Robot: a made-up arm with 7 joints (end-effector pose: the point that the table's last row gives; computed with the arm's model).
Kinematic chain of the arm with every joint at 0, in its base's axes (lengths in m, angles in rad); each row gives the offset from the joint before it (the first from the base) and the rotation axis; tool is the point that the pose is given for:
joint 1: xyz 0 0.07 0 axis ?
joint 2: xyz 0 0.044 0 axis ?
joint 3: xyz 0 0 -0.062 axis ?
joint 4: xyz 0 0 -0.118 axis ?
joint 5: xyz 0 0 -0.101 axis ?
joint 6: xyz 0 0 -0.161 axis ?
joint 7: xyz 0 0 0 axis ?
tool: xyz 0 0 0
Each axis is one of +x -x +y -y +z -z.
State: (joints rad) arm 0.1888 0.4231 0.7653 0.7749 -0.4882 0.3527 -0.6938
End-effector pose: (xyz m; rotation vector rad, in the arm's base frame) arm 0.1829 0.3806 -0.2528 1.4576 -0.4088 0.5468
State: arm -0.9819 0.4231 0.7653 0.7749 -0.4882 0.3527 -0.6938
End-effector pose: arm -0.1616 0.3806 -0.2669 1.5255 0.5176 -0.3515
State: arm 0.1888 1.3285 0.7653 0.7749 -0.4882 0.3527 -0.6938
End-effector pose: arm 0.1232 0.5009 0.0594 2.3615 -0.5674 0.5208
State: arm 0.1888 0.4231 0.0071 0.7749 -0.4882 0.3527 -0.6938
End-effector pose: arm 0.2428 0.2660 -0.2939 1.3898 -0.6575 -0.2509
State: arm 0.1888 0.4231 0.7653 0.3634 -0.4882 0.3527 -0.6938
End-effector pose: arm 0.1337 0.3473 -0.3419 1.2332 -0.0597 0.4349
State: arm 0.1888 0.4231 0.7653 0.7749 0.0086 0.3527 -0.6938
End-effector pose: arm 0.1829 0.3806 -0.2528 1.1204 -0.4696 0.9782
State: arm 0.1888 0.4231 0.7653 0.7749 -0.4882 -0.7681 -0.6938
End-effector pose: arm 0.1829 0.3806 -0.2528 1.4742 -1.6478 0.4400
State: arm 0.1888 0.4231 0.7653 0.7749 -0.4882 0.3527 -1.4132
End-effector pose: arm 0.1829 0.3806 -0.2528 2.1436 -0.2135 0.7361
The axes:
joint 1: -y
joint 2: +x
joint 3: +z
joint 4: -y
joint 5: +z
joint 6: +y
joint 7: -x

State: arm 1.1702 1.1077 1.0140 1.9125 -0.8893 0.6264 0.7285
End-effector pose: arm -0.0838 0.2901 0.1772 1.7704 -1.6370 0.9397
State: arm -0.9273 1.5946 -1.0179 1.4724 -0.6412 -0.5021 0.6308
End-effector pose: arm -0.0914 0.3250 -0.2397 -1.2555 0.7343 -2.0416
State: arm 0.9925 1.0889 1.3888 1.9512 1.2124 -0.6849 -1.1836
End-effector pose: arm -0.1214 0.2982 0.1318 0.6061 1.3067 -1.0327
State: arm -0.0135 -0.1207 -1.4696 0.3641 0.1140 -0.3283 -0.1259
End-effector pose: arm 0.0039 -0.0293 -0.4106 -0.5043 -0.6939 -1.2087
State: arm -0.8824 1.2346 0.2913 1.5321 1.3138 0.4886 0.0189
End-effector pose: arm 0.1657 0.3183 -0.1884 0.0364 -0.4681 0.1342
